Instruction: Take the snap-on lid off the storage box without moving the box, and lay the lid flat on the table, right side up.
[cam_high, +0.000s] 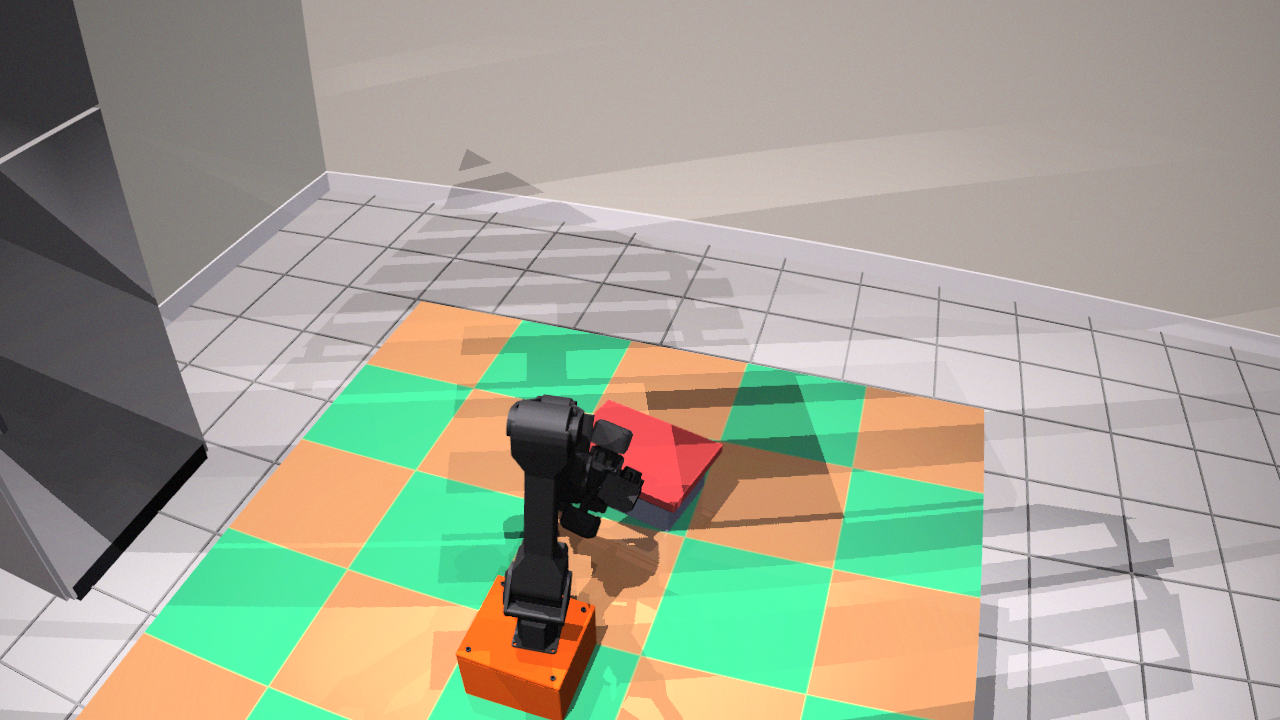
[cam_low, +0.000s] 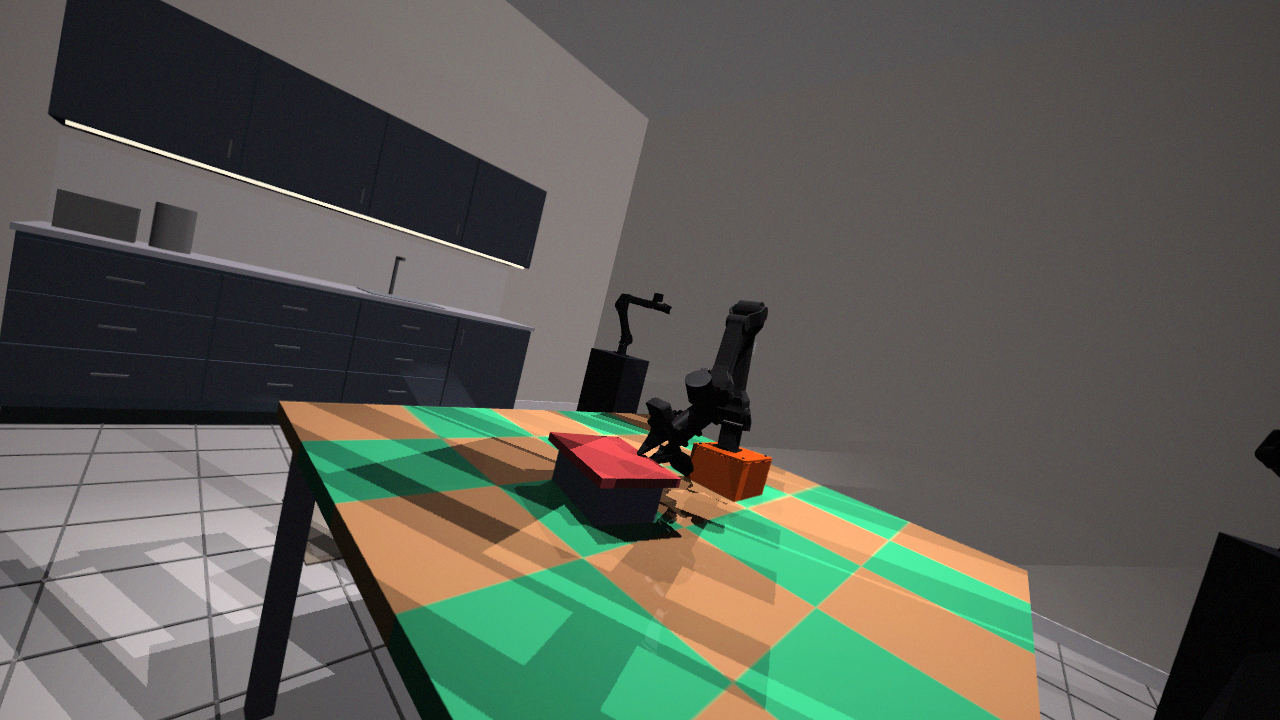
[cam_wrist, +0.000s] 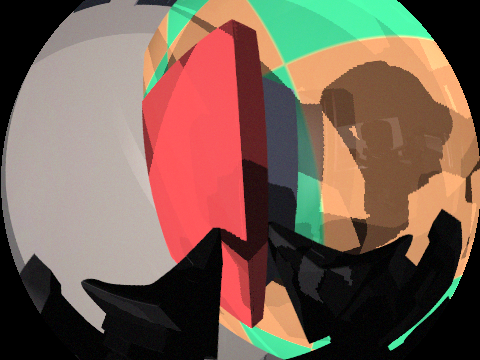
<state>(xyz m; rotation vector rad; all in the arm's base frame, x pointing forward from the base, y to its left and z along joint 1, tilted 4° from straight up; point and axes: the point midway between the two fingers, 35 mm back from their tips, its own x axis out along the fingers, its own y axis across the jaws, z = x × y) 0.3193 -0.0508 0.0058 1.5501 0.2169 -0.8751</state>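
Right now the red lid is 70 mm ahead of my gripper tip and 30 mm to the right of it. Also, from my gripper tip: storage box: 70 mm ahead, 40 mm below, 30 mm to the right.
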